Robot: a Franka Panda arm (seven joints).
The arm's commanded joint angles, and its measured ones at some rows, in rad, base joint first. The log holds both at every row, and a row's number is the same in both.
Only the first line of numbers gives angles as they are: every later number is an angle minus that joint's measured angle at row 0.
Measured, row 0: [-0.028 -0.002 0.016 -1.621 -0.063 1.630 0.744]
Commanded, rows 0 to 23: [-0.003 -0.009 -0.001 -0.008 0.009 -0.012 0.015]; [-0.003 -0.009 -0.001 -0.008 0.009 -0.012 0.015]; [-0.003 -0.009 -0.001 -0.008 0.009 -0.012 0.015]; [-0.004 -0.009 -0.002 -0.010 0.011 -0.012 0.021]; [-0.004 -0.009 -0.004 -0.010 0.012 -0.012 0.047]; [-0.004 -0.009 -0.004 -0.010 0.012 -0.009 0.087]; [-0.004 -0.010 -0.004 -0.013 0.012 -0.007 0.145]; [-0.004 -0.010 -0.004 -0.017 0.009 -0.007 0.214]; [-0.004 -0.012 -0.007 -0.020 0.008 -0.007 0.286]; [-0.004 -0.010 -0.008 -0.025 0.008 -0.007 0.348]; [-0.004 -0.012 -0.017 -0.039 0.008 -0.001 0.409]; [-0.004 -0.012 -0.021 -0.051 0.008 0.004 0.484]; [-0.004 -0.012 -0.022 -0.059 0.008 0.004 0.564]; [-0.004 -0.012 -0.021 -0.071 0.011 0.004 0.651]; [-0.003 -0.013 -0.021 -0.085 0.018 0.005 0.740]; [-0.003 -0.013 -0.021 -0.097 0.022 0.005 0.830]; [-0.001 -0.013 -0.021 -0.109 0.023 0.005 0.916]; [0.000 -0.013 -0.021 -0.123 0.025 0.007 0.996]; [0.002 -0.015 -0.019 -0.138 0.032 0.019 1.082]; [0.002 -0.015 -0.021 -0.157 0.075 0.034 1.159]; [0.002 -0.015 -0.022 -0.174 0.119 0.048 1.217]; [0.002 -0.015 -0.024 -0.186 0.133 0.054 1.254]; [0.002 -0.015 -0.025 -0.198 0.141 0.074 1.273]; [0.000 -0.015 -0.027 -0.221 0.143 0.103 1.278]
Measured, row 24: [0.000 0.002 -0.020 -0.158 0.109 0.036 1.203]
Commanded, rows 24 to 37: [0.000 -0.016 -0.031 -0.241 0.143 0.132 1.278]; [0.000 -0.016 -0.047 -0.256 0.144 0.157 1.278]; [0.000 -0.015 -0.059 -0.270 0.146 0.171 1.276]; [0.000 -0.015 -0.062 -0.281 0.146 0.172 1.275]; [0.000 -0.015 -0.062 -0.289 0.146 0.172 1.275]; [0.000 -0.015 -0.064 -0.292 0.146 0.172 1.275]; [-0.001 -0.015 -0.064 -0.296 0.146 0.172 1.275]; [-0.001 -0.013 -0.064 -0.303 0.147 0.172 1.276]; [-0.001 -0.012 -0.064 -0.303 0.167 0.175 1.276]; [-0.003 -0.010 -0.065 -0.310 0.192 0.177 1.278]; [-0.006 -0.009 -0.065 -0.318 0.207 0.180 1.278]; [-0.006 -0.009 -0.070 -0.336 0.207 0.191 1.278]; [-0.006 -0.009 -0.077 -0.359 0.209 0.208 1.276]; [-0.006 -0.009 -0.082 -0.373 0.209 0.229 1.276]
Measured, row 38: [-0.004 0.003 -0.067 -0.311 0.188 0.168 1.262]
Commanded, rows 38 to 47: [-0.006 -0.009 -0.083 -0.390 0.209 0.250 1.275]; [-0.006 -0.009 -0.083 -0.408 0.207 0.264 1.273]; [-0.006 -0.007 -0.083 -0.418 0.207 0.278 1.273]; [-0.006 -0.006 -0.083 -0.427 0.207 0.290 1.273]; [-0.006 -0.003 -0.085 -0.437 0.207 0.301 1.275]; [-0.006 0.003 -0.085 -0.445 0.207 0.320 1.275]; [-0.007 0.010 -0.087 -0.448 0.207 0.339 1.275]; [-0.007 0.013 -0.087 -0.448 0.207 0.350 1.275]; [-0.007 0.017 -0.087 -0.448 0.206 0.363 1.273]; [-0.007 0.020 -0.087 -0.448 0.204 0.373 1.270]
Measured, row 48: [-0.005 0.015 -0.087 -0.440 0.191 0.332 1.262]
